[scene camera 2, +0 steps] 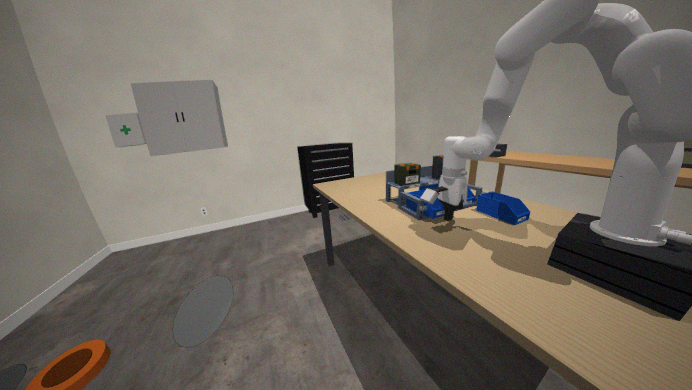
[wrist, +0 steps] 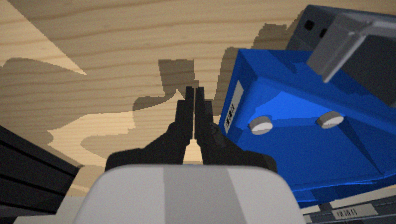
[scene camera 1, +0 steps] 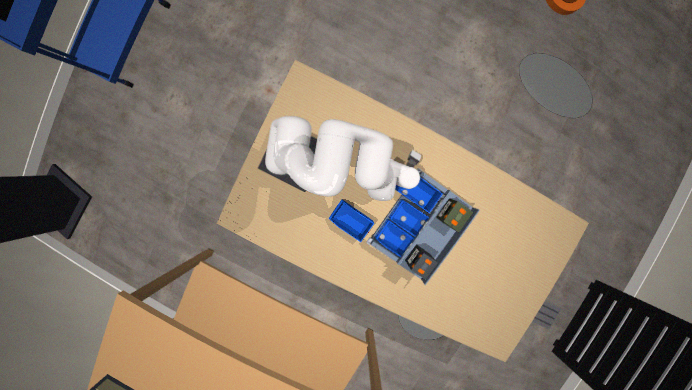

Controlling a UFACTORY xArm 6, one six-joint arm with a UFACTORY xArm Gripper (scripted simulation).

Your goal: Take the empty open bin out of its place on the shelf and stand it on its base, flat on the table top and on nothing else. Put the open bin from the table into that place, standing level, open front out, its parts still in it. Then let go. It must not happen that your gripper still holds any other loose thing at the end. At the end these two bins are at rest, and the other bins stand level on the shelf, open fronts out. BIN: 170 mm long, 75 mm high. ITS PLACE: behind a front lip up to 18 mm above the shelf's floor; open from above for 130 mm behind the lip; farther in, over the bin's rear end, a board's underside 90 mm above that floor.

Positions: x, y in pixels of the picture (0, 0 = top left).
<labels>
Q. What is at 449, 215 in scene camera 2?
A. My gripper.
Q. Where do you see a blue bin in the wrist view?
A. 293, 97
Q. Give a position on a blue bin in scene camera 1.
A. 353, 222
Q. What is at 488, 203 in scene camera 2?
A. A blue bin.
</labels>
